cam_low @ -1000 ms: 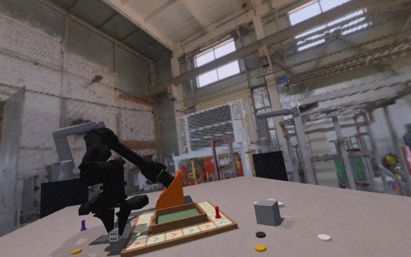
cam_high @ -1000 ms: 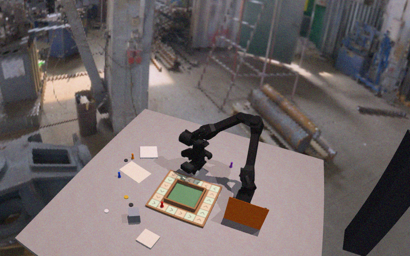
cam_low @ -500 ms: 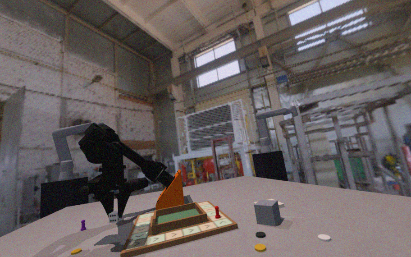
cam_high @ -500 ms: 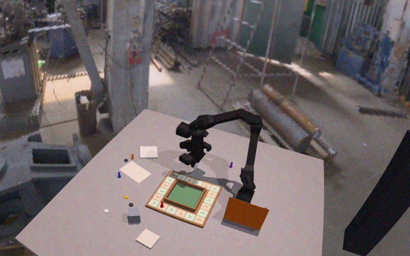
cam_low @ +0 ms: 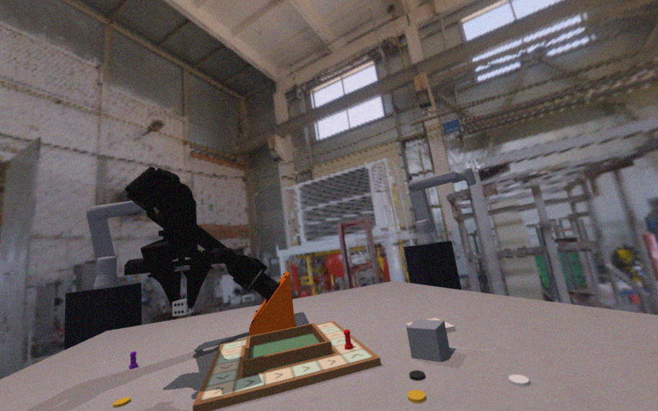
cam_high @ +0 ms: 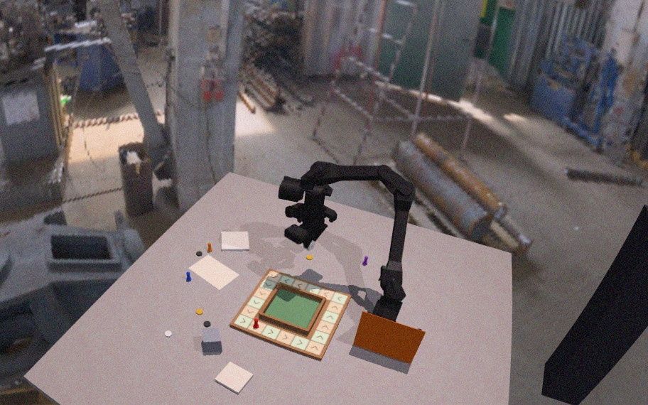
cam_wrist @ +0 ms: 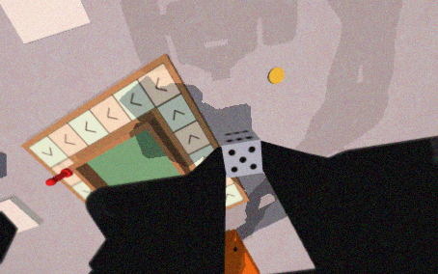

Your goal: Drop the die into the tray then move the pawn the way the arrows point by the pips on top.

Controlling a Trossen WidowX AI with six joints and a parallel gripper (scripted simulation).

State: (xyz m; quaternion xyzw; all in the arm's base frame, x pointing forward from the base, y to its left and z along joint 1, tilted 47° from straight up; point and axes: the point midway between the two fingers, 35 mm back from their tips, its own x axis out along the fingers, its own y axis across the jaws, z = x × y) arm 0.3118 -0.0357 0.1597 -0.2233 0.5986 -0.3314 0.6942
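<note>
Right now my gripper tip is 10 mm short of the red pawn, 290 mm to the right of it and 100 mm above it. From my gripper tip the other things lie so: green dice tray: 50 mm behind, 170 mm to the left, 120 mm below; then die: right at my gripper tip; then purple pawn: 150 mm behind, 170 mm to the right, 110 mm below.
</note>
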